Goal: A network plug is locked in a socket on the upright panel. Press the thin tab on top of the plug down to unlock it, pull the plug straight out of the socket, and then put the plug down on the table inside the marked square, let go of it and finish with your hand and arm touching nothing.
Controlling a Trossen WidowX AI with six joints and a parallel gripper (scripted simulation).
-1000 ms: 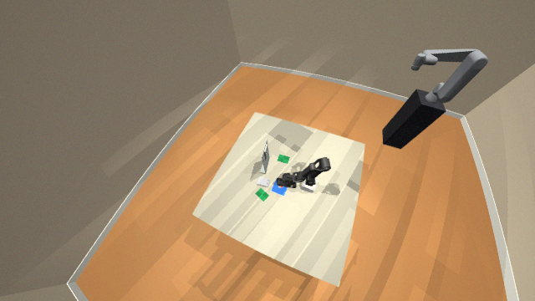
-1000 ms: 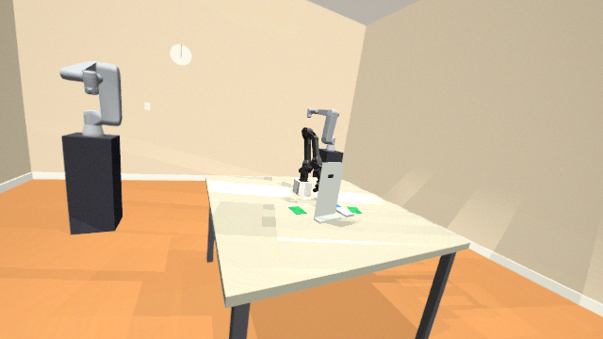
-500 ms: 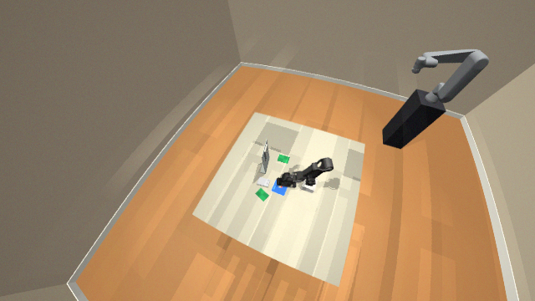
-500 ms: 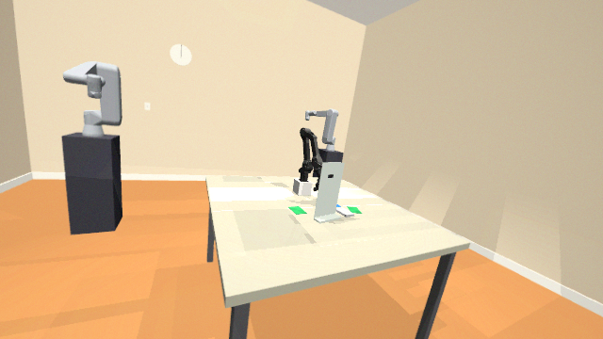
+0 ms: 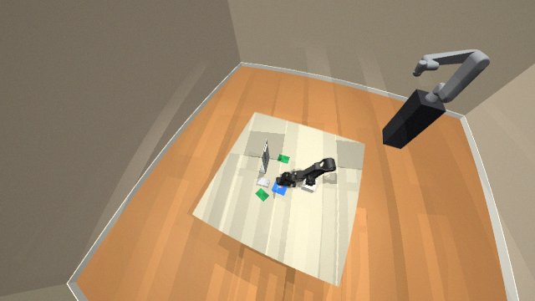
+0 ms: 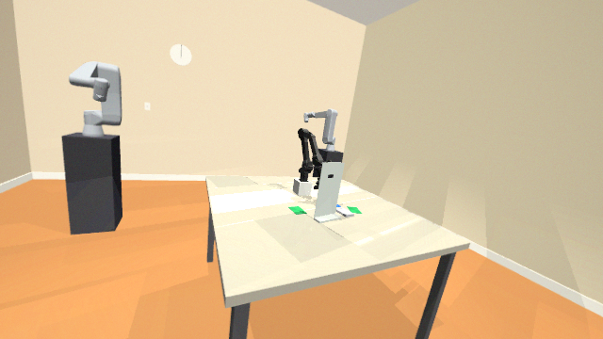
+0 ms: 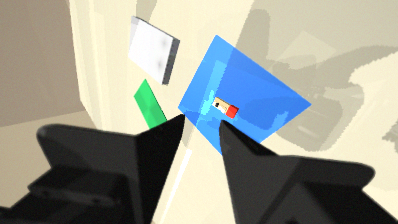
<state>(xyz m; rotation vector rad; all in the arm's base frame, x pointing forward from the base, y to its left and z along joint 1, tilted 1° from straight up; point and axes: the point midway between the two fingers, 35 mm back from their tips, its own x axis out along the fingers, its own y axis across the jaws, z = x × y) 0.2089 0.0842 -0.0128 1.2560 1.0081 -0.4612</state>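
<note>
My gripper tip is now 50 mm above the network plug. The rest, counted from my gripper tip: green patch (130 mm ahead, 120 mm to the left, 60 mm below); blue square (60 mm below); upright grey panel (190 mm ahead, 160 mm to the right, 90 mm above).
</note>
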